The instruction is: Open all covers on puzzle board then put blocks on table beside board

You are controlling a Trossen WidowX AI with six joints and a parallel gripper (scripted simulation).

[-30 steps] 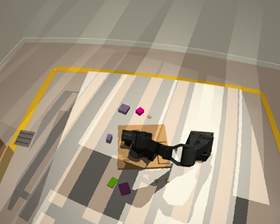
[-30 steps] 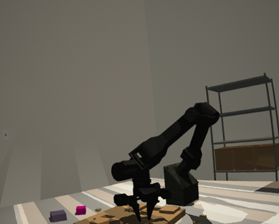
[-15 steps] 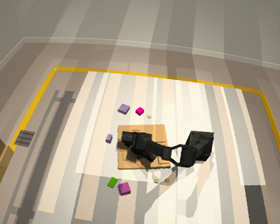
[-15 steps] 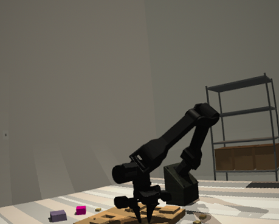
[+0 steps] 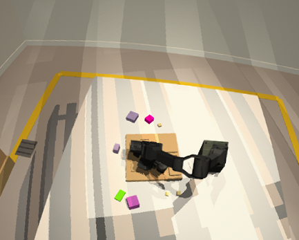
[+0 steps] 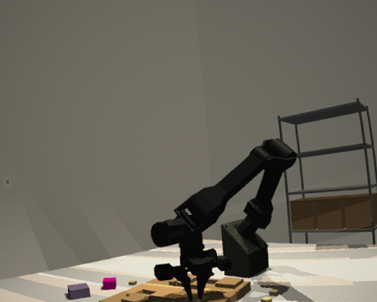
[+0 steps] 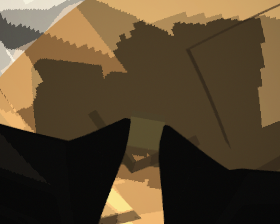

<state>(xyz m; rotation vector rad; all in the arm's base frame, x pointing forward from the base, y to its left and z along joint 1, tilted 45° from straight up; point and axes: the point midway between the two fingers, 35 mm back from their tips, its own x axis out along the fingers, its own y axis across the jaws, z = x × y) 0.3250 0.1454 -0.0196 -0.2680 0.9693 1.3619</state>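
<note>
Now: gripper tip 1 cm past the tan puzzle board and 6 cm to the left of it. From my gripper tip the other things lie so: green block (12 cm ahead, 19 cm to the left, 1 cm below); magenta block (6 cm ahead, 33 cm to the right).
</note>
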